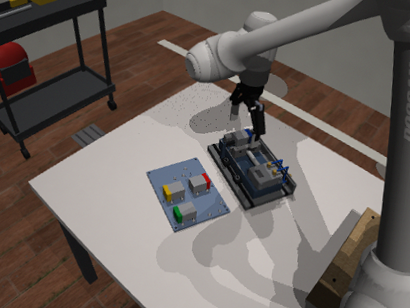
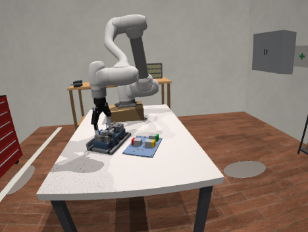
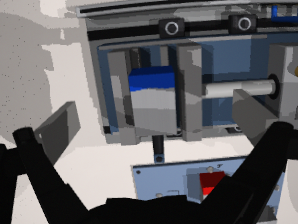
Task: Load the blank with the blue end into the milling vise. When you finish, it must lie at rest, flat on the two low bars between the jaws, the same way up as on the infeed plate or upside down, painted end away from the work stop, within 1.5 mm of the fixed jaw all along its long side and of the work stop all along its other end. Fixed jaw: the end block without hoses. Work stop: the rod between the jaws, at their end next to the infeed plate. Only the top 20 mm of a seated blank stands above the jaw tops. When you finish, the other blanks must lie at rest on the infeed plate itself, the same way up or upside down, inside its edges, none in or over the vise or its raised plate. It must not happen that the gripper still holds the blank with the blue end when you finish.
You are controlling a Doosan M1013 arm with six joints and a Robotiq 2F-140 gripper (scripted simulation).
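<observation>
Now: the blue-ended blank 30 mm below my hand. Round my hand: vise: 90 mm below, 70 mm behind, 20 mm to the left; red-ended blank: 210 mm to the left, 110 mm below, 10 mm behind; infeed plate: 250 mm to the left, 130 mm below.
</observation>
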